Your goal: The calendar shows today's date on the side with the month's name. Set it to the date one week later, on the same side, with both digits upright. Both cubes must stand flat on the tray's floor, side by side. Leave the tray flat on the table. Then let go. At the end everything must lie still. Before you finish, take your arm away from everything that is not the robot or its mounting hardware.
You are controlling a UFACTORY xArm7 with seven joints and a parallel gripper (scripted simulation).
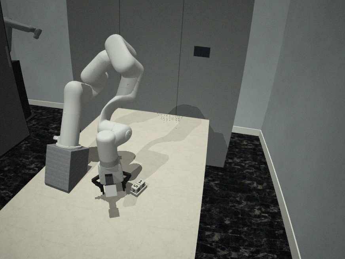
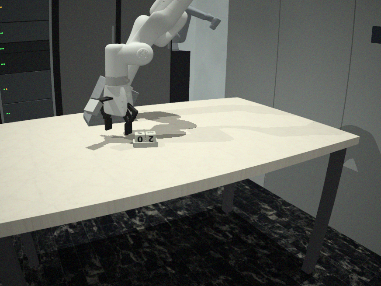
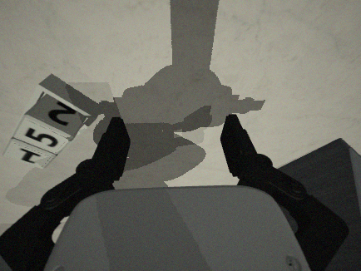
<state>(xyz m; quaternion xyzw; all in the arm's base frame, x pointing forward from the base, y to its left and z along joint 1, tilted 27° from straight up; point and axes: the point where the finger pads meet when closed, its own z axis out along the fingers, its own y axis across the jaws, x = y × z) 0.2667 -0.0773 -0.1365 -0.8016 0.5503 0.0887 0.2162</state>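
Now: the digit cube 110 mm ahead of my hand, 60 mm to the left of it and 10 mm below it. From my hand the other things lie so: tray (100 mm ahead, 50 mm to the left, 30 mm below).
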